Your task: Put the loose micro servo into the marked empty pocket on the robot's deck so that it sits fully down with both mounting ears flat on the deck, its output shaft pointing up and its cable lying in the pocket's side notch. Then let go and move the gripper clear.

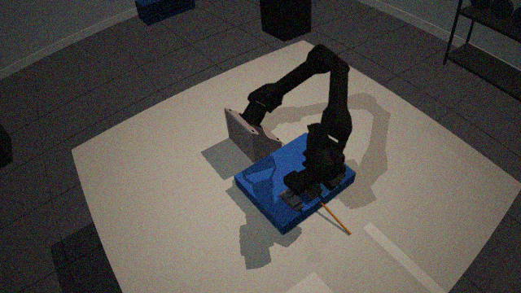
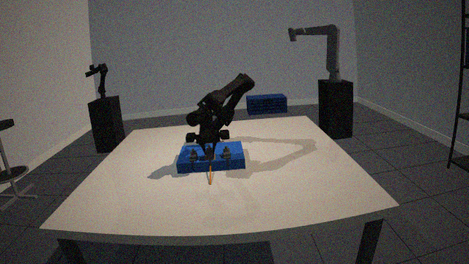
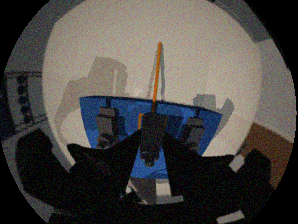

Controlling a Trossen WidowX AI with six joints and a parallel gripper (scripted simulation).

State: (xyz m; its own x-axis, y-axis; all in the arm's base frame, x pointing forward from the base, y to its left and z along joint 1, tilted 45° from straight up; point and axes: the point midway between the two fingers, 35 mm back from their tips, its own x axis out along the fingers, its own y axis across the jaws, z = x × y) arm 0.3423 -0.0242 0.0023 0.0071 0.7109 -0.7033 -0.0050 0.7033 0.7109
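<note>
The blue deck lies 12 cm behind my gripper tip and 4 cm below it.
</note>
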